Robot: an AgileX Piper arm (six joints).
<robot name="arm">
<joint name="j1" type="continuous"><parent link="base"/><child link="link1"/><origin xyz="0 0 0.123"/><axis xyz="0 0 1"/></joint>
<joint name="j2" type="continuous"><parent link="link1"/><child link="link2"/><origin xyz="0 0 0"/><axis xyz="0 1 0"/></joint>
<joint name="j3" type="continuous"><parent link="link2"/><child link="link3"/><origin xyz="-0.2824 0 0.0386"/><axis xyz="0 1 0"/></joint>
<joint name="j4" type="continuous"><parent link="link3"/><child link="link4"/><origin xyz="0.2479 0 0.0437"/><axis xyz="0.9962 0 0.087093"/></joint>
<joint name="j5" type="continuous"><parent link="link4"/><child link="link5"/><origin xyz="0 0 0"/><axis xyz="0 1 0"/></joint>
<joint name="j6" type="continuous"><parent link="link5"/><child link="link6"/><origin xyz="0.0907 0 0.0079"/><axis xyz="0.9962 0 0.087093"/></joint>
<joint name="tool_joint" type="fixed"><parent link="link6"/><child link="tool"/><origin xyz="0 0 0" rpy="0 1.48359 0"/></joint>
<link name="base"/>
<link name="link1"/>
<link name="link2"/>
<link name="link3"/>
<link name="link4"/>
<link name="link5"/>
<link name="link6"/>
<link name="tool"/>
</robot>
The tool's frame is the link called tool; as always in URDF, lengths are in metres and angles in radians. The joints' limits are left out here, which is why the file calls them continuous.
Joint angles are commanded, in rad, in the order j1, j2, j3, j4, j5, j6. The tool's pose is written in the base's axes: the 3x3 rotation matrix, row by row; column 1 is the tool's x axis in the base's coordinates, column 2 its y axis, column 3 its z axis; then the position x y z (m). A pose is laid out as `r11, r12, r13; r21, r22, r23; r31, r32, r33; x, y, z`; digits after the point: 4 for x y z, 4 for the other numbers.
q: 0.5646, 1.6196, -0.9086, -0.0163, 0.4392, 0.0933
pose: -0.7777, -0.4727, 0.4145; -0.3997, 0.8807, 0.2543; -0.4853, 0.0321, -0.8738; 0.2647, 0.1669, 0.1949
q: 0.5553, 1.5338, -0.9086, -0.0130, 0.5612, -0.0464
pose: -0.7256, -0.5671, 0.3897; -0.5177, 0.8230, 0.2336; -0.4532, -0.0322, -0.8908; 0.2519, 0.1555, 0.2159
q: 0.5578, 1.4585, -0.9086, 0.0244, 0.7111, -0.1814
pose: -0.6853, -0.6543, 0.3197; -0.6187, 0.7547, 0.2182; -0.3841, -0.0482, -0.9221; 0.2335, 0.1474, 0.2317
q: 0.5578, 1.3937, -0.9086, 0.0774, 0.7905, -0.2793
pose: -0.6452, -0.7076, 0.2882; -0.6648, 0.7058, 0.2446; -0.3765, -0.0338, -0.9258; 0.2196, 0.1429, 0.2465
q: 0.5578, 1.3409, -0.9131, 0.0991, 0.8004, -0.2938
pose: -0.6278, -0.7109, 0.3169; -0.6536, 0.7026, 0.2814; -0.4228, -0.0305, -0.9057; 0.2129, 0.1404, 0.2612
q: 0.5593, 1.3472, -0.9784, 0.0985, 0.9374, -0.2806
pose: -0.6538, -0.7138, 0.2509; -0.6684, 0.7003, 0.2506; -0.3546, -0.0039, -0.9350; 0.2110, 0.1406, 0.2732
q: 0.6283, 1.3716, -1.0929, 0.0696, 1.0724, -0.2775
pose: -0.6026, -0.7702, 0.2088; -0.7361, 0.6376, 0.2272; -0.3082, -0.0168, -0.9512; 0.2069, 0.1572, 0.2947
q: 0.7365, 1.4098, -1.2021, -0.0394, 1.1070, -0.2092
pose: -0.5307, -0.8024, 0.2731; -0.7845, 0.5869, 0.2001; -0.3208, -0.1081, -0.9410; 0.2059, 0.1824, 0.3139
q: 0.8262, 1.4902, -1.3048, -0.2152, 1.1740, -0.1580
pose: -0.4638, -0.8157, 0.3456; -0.8504, 0.5193, 0.0844; -0.2483, -0.2548, -0.9346; 0.2127, 0.2043, 0.3197
